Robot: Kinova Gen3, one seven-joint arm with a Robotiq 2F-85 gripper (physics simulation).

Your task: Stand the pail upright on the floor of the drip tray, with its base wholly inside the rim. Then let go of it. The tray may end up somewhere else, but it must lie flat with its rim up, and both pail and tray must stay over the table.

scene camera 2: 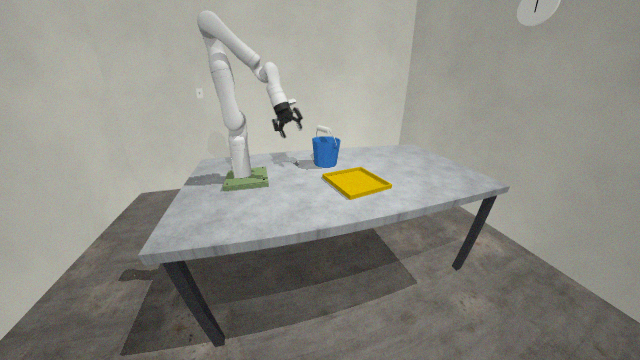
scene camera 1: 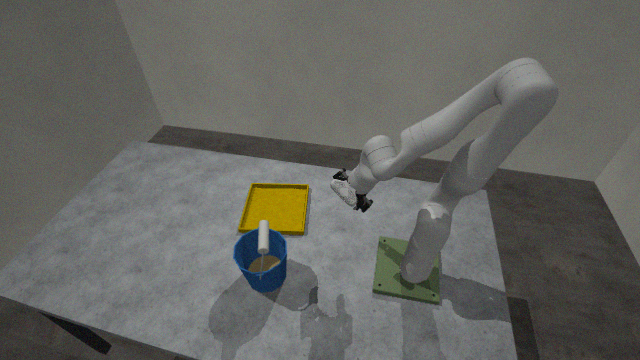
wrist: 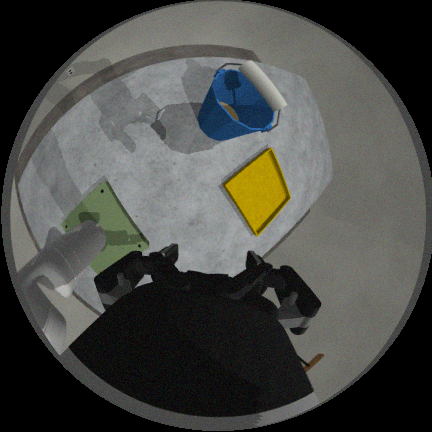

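Seen in the pictures: gripper, fingertip midpoint: [scene camera 2: 292, 134] [wrist: 211, 254]; arm's base, origin of the base link: [scene camera 2: 243, 174] [scene camera 1: 412, 270] [wrist: 91, 235].
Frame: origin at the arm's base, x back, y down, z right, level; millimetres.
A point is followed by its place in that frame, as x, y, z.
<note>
The blue pail [scene camera 1: 267, 279] {-472, -80, -126} [scene camera 2: 325, 153] {-470, -68, 17} [wrist: 214, 120] {-429, -75, -36} stands upright on the table beside the tray, apart from it. Its wire handle is raised, with a white grip [scene camera 1: 263, 237] {-481, -213, -62} [scene camera 2: 323, 129] {-474, -200, -29} [wrist: 263, 85] {-472, -205, -43} above the mouth. Something tan shows inside the pail. The yellow drip tray [scene camera 1: 280, 206] {-521, 22, 263} [scene camera 2: 356, 183] {-531, 22, 267} [wrist: 257, 192] {-514, 22, 240} lies flat with its rim up and holds nothing. My gripper [scene camera 1: 352, 189] {-246, -219, 122} [scene camera 2: 292, 131] {-246, -219, 122} [wrist: 211, 254] {-246, -219, 122} is open and empty. It hangs high above the table, between the arm's base and the pail and tray in scene camera 2, touching neither.
The green base plate [scene camera 1: 387, 272] {-87, 0, -15} [scene camera 2: 246, 183] {-9, -4, 122} [wrist: 120, 220] {-105, -2, 28} under the arm [scene camera 1: 430, 240] {-6, -258, -56} [scene camera 2: 235, 130] {7, -244, 46} [wrist: 75, 250] {-44, -135, 1} is fixed on the grey table [scene camera 1: 150, 240] {-1000, 25, 36} [scene camera 2: 225, 215] {94, 26, 317} [wrist: 185, 200] {-278, 26, 105}. In scene camera 1, the pail stands nearer the table's front edge than the tray does.
</note>
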